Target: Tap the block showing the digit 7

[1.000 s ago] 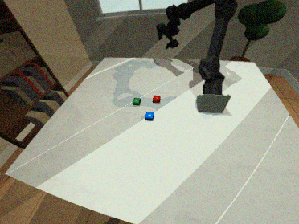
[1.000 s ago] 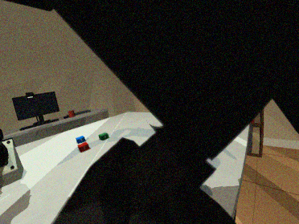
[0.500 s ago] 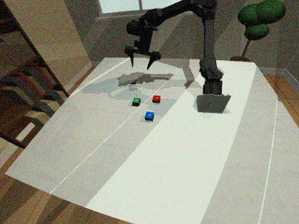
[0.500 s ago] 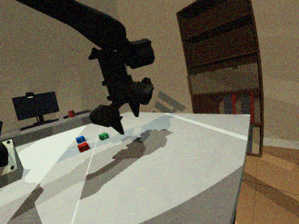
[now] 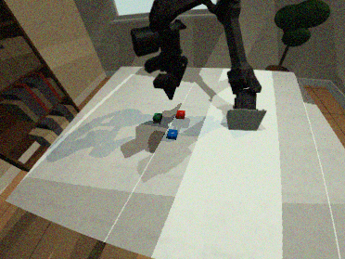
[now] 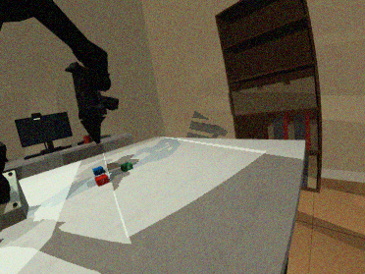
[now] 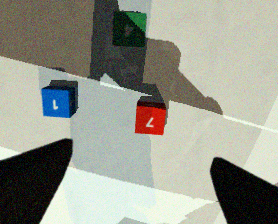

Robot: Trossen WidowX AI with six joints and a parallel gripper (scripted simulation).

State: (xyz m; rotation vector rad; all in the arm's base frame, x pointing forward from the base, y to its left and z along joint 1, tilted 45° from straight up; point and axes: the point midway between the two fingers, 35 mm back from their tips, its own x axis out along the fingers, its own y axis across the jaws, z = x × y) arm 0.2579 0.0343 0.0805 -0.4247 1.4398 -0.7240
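Right now the red block is 11 cm below my gripper tip and 2 cm behind it. Also, from my gripper tip: green block (11 cm below, 8 cm ahead, 1 cm to the left); blue block (11 cm below, 10 cm to the left, 1 cm ahead).
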